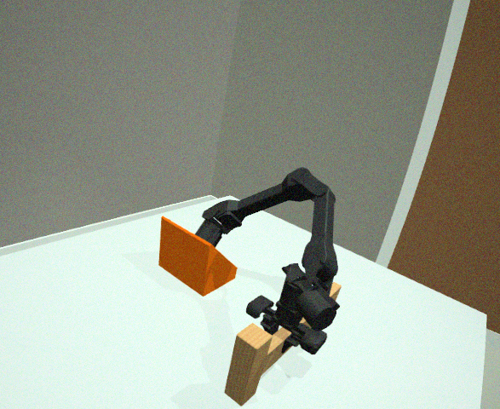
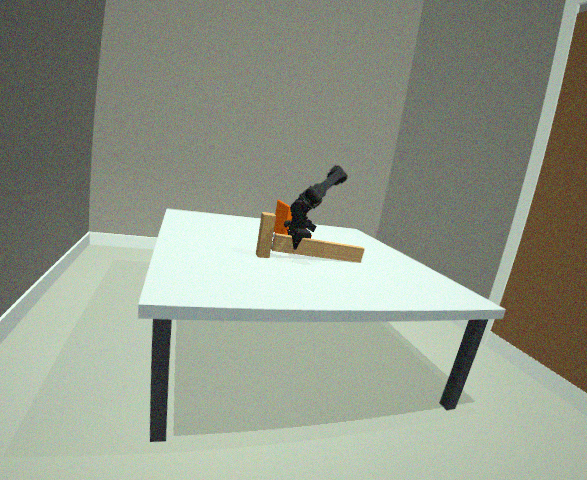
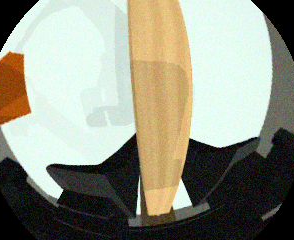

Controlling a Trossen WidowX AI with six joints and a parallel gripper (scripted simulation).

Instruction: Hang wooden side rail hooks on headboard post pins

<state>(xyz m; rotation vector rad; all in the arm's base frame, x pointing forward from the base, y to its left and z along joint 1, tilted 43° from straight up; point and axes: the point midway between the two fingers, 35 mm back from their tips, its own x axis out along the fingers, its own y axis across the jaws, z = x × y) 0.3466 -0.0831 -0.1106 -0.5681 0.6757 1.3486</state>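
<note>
My gripper tip is 2 cm past the wooden headboard post, 13 cm to the left of it and 4 cm below it.
</note>
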